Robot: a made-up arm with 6 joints. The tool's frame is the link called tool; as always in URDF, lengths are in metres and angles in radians. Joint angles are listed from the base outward.
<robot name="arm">
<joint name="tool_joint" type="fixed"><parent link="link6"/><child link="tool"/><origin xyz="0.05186 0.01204 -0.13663" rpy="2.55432 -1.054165 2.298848"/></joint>
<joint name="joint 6" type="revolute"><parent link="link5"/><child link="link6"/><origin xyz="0.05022 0.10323 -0.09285" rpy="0.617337 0.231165 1.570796"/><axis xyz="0 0 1"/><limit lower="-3.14" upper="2.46"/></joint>
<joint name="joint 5" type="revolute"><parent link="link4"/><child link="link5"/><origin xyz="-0.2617 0.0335 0.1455" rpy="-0.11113 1.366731 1.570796"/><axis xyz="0 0 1"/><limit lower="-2.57" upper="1.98"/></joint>
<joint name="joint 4" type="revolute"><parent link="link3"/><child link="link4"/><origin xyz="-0.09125 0.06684 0.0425" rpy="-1.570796 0 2.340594"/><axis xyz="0 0 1"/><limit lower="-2.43" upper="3.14"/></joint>
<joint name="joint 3" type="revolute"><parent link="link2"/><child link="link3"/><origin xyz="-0.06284 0.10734 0.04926" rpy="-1.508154 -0.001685 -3.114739"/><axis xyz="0 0 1"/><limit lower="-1.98" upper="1.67"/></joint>
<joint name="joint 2" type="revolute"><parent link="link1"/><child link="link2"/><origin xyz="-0.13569 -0.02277 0.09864" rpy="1.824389 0.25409 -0.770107"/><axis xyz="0 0 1"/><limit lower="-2.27" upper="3.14"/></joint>
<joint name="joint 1" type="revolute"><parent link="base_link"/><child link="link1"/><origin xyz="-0.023 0.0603 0.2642" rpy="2.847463 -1.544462 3.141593"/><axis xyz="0 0 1"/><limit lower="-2.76" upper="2.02"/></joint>
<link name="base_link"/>
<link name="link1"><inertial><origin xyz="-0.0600 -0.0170 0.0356"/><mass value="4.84"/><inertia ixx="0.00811" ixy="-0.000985" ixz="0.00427" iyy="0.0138" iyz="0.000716" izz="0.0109"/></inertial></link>
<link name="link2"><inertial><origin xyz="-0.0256 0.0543 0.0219"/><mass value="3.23"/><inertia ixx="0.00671" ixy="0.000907" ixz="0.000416" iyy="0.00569" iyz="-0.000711" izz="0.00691"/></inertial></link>
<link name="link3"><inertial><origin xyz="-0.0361 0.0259 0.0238"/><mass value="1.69"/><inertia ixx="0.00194" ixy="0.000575" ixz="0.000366" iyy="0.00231" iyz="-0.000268" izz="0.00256"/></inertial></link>
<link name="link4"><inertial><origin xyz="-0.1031 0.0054 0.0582"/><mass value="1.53"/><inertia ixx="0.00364" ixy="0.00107" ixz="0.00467" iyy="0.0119" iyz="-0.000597" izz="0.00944"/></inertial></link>
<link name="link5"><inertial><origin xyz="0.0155 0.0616 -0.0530"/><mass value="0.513"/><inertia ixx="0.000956" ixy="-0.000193" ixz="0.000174" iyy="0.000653" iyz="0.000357" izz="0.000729"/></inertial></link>
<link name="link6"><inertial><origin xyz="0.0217 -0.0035 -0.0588"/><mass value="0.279"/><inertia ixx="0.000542" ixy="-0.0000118" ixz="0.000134" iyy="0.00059" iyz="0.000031" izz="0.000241"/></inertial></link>
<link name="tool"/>
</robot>
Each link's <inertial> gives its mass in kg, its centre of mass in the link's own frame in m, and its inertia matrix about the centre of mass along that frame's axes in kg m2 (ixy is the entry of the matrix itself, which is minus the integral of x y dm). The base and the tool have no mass. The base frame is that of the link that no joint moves.
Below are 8 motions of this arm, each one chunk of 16 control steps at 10 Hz.
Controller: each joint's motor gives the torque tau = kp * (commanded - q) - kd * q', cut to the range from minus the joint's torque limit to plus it. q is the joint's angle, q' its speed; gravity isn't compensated. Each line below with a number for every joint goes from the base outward.
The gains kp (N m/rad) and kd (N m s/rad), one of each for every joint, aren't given. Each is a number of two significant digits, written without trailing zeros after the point. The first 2 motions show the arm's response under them.
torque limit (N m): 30 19 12 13 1.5 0.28
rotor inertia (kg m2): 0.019 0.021 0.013 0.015 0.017 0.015
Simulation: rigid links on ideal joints. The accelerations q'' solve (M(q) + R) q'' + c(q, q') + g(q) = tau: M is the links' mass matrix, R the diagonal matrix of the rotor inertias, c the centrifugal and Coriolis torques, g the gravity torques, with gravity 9.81 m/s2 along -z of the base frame. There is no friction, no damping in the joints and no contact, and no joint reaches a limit. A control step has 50 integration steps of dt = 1/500 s. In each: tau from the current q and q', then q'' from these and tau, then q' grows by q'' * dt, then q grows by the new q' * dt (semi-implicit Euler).
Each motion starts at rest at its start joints. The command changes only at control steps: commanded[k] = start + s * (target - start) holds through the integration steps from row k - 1 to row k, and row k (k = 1, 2, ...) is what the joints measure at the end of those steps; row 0 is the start. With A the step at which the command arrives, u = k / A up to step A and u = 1 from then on. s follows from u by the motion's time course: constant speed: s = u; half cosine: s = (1 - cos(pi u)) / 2; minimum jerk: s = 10 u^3 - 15 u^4 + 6 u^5; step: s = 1 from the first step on.
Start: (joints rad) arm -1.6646 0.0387 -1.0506 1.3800 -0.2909 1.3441
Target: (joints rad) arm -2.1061 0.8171 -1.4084 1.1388 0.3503 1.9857
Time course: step
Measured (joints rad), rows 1 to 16:
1: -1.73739 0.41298 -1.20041 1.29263 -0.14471 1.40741
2: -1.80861 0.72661 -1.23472 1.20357 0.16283 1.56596
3: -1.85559 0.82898 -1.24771 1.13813 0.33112 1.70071
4: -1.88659 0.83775 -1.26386 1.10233 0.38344 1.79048
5: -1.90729 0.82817 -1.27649 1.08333 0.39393 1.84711
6: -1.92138 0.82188 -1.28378 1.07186 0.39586 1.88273
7: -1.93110 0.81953 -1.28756 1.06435 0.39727 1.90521
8: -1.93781 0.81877 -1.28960 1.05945 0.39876 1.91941
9: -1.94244 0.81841 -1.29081 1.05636 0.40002 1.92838
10: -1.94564 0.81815 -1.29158 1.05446 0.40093 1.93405
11: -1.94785 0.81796 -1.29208 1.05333 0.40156 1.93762
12: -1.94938 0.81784 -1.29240 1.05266 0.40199 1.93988
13: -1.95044 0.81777 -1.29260 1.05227 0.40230 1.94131
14: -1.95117 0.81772 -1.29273 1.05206 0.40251 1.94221
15: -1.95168 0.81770 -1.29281 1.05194 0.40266 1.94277
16: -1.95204 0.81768 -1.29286 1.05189 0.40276 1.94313
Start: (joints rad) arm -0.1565 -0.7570 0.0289 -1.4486 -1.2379 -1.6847
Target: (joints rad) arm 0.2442 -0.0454 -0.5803 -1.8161 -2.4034 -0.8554
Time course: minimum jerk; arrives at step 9
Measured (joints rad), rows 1 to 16:
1: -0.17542 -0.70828 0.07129 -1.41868 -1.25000 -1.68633
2: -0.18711 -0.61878 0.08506 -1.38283 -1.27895 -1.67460
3: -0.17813 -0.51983 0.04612 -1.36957 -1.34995 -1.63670
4: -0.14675 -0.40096 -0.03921 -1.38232 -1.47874 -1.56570
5: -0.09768 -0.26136 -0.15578 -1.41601 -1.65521 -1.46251
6: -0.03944 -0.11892 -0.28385 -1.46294 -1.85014 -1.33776
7: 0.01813 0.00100 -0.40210 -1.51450 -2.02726 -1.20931
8: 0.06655 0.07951 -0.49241 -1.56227 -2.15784 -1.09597
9: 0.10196 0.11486 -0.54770 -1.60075 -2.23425 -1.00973
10: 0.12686 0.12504 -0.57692 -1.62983 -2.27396 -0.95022
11: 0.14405 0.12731 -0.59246 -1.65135 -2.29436 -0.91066
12: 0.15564 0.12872 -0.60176 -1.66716 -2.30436 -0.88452
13: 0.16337 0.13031 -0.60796 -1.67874 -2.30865 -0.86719
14: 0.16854 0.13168 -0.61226 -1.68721 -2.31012 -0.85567
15: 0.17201 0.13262 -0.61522 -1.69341 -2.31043 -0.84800
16: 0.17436 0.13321 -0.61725 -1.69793 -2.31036 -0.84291
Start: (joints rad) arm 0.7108 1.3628 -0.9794 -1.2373 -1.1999 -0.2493
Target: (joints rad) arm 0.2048 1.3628 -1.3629 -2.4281 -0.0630 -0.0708
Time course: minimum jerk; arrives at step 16
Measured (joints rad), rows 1 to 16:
1: 0.68274 1.37669 -0.98626 -1.24284 -1.14810 -0.24165
2: 0.65646 1.39354 -0.99953 -1.25936 -1.09395 -0.22757
3: 0.63554 1.39564 -1.01065 -1.27945 -1.05165 -0.21568
4: 0.61530 1.39120 -1.02511 -1.30842 -1.00494 -0.20603
5: 0.59193 1.38681 -1.04724 -1.35134 -0.94460 -0.19677
6: 0.56355 1.38314 -1.07823 -1.41061 -0.86761 -0.18654
7: 0.52989 1.37894 -1.11724 -1.48583 -0.77508 -0.17477
8: 0.49182 1.37339 -1.16252 -1.57447 -0.67132 -0.16162
9: 0.45095 1.36633 -1.21180 -1.67252 -0.56269 -0.14774
10: 0.40932 1.35806 -1.26250 -1.77504 -0.45620 -0.13403
11: 0.36917 1.34916 -1.31186 -1.87664 -0.35838 -0.12139
12: 0.33268 1.34030 -1.35714 -1.97197 -0.27448 -0.11052
13: 0.30171 1.33207 -1.39588 -2.05618 -0.20810 -0.10193
14: 0.27752 1.32483 -1.42631 -2.12558 -0.16089 -0.09585
15: 0.26051 1.31862 -1.44772 -2.17829 -0.13215 -0.09226
16: 0.24991 1.31321 -1.46095 -2.21506 -0.11824 -0.09083

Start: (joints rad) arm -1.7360 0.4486 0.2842 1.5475 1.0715 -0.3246
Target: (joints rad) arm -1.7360 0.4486 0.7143 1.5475 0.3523 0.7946
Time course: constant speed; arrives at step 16
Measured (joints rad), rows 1 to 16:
1: -1.68682 0.43702 0.33894 1.57114 1.09183 -0.30494
2: -1.64691 0.42954 0.38280 1.59290 1.09774 -0.26445
3: -1.61984 0.42871 0.41678 1.60920 1.08084 -0.21378
4: -1.60146 0.42936 0.44640 1.62142 1.05168 -0.15711
5: -1.58896 0.42985 0.47402 1.63060 1.01628 -0.09662
6: -1.58039 0.43009 0.50041 1.63773 0.97776 -0.03366
7: -1.57442 0.43025 0.52585 1.64357 0.93768 0.03088
8: -1.57018 0.43042 0.55056 1.64865 0.89673 0.09642
9: -1.56708 0.43059 0.57475 1.65325 0.85522 0.16255
10: -1.56473 0.43074 0.59860 1.65756 0.81329 0.22906
11: -1.56287 0.43088 0.62223 1.66168 0.77099 0.29580
12: -1.56135 0.43099 0.64570 1.66565 0.72836 0.36269
13: -1.56004 0.43107 0.66909 1.66952 0.68541 0.42970
14: -1.55887 0.43114 0.69240 1.67330 0.64215 0.49680
15: -1.55780 0.43118 0.71568 1.67699 0.59859 0.56399
16: -1.55679 0.43119 0.73892 1.68061 0.55472 0.63128

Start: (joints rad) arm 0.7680 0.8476 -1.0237 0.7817 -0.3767 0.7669
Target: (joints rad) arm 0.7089 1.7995 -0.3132 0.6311 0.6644 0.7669
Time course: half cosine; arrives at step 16
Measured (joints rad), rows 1 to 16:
1: 0.72982 0.85986 -1.03606 0.76696 -0.42835 0.76201
2: 0.69879 0.88470 -1.02746 0.74672 -0.47955 0.75425
3: 0.67754 0.92053 -1.00176 0.72730 -0.48858 0.74816
4: 0.66234 0.97078 -0.96225 0.70733 -0.46234 0.74478
5: 0.65073 1.03455 -0.91080 0.68557 -0.40925 0.74411
6: 0.64112 1.10945 -0.84946 0.66154 -0.33525 0.74581
7: 0.63257 1.19247 -0.78075 0.63541 -0.24463 0.74954
8: 0.62455 1.28024 -0.70763 0.60788 -0.14110 0.75493
9: 0.61681 1.36917 -0.63329 0.58002 -0.02853 0.76157
10: 0.60932 1.45570 -0.56087 0.55305 0.08874 0.76896
11: 0.60219 1.53647 -0.49329 0.52814 0.20591 0.77659
12: 0.59558 1.60849 -0.43304 0.50621 0.31797 0.78395
13: 0.58968 1.66920 -0.38209 0.48782 0.42008 0.79063
14: 0.58465 1.71652 -0.34193 0.47317 0.50784 0.79637
15: 0.58062 1.74883 -0.31356 0.46215 0.57759 0.80103
16: 0.57767 1.76507 -0.29757 0.45444 0.62658 0.80460

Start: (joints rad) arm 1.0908 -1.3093 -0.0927 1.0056 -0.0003 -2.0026
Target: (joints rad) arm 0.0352 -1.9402 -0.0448 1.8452 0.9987 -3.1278
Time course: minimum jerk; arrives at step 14
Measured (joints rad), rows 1 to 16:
1: 1.04340 -1.30820 -0.10052 1.02791 0.01132 -1.99549
2: 0.99696 -1.30856 -0.11360 1.06409 0.03149 -1.98757
3: 0.95175 -1.32868 -0.11506 1.09603 0.06288 -1.99433
4: 0.89838 -1.37008 -0.10861 1.13093 0.11085 -2.02260
5: 0.83065 -1.43020 -0.09748 1.17508 0.18022 -2.07578
6: 0.74667 -1.50559 -0.08277 1.23089 0.27084 -2.15433
7: 0.64836 -1.59131 -0.06472 1.29745 0.37780 -2.25572
8: 0.54066 -1.68097 -0.04368 1.37149 0.49330 -2.37470
9: 0.43044 -1.76745 -0.02053 1.44836 0.60853 -2.50384
10: 0.32524 -1.84391 0.00325 1.52282 0.71518 -2.63433
11: 0.23212 -1.90486 0.02594 1.58982 0.80648 -2.75705
12: 0.15643 -1.94721 0.04604 1.64525 0.87778 -2.86393
13: 0.10073 -1.97110 0.06276 1.68678 0.92743 -2.94950
14: 0.06371 -1.98075 0.07633 1.71477 0.95799 -3.01253
15: 0.04022 -1.98361 0.08760 1.73248 0.97615 -3.05660
16: 0.02542 -1.98465 0.09631 1.74339 0.98684 -3.08680

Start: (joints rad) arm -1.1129 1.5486 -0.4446 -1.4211 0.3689 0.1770
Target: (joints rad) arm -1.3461 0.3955 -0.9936 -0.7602 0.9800 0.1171
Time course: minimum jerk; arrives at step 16
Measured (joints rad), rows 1 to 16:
1: -1.06410 1.51997 -0.39498 -1.39596 0.38374 0.17755
2: -1.01310 1.46586 -0.34235 -1.34970 0.44903 0.18039
3: -0.98039 1.41927 -0.33038 -1.31136 0.50738 0.18432
4: -0.96511 1.36976 -0.34604 -1.27628 0.54421 0.18568
5: -0.96289 1.30070 -0.37919 -1.23863 0.57210 0.18353
6: -0.97020 1.20547 -0.42551 -1.19559 0.60373 0.17895
7: -0.98465 1.08732 -0.48204 -1.14637 0.64417 0.17308
8: -1.00443 0.95463 -0.54535 -1.09140 0.69236 0.16649
9: -1.02790 0.81720 -0.61136 -1.03218 0.74442 0.15927
10: -1.05344 0.68442 -0.67580 -0.97110 0.79590 0.15146
11: -1.07944 0.56459 -0.73465 -0.91119 0.84280 0.14317
12: -1.10436 0.46436 -0.78467 -0.85565 0.88202 0.13473
13: -1.12682 0.38815 -0.82369 -0.80744 0.91161 0.12661
14: -1.14571 0.33749 -0.85088 -0.76867 0.93092 0.11930
15: -1.16047 0.31041 -0.86699 -0.74015 0.94056 0.11321
16: -1.17129 0.30082 -0.87454 -0.72107 0.94239 0.10846

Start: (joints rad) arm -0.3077 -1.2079 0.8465 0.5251 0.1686 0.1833
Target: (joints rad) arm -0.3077 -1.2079 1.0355 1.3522 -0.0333 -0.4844
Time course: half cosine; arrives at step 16
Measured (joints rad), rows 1 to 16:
1: -0.31424 -1.17942 0.86118 0.53166 0.22481 0.19009
2: -0.32137 -1.15659 0.87046 0.55109 0.27600 0.19451
3: -0.32537 -1.15053 0.87977 0.57470 0.30047 0.18942
4: -0.32715 -1.15184 0.89195 0.60394 0.30674 0.17397
5: -0.32781 -1.15448 0.90688 0.64141 0.30263 0.14840
6: -0.32790 -1.15685 0.92433 0.68800 0.29272 0.11344
7: -0.32767 -1.15901 0.94410 0.74307 0.27936 0.07034
8: -0.32722 -1.16127 0.96582 0.80512 0.26390 0.02066
9: -0.32662 -1.16373 0.98891 0.87220 0.24730 -0.03373
10: -0.32595 -1.16634 1.01265 0.94204 0.23038 -0.09081
11: -0.32525 -1.16903 1.03622 1.01218 0.21387 -0.14845
12: -0.32457 -1.17168 1.05877 1.08006 0.19845 -0.20448
13: -0.32395 -1.17418 1.07944 1.14317 0.18475 -0.25677
14: -0.32340 -1.17646 1.09738 1.19911 0.17331 -0.30332
15: -0.32293 -1.17844 1.11185 1.24574 0.16456 -0.34231
16: -0.32256 -1.18008 1.12222 1.28126 0.15887 -0.37222

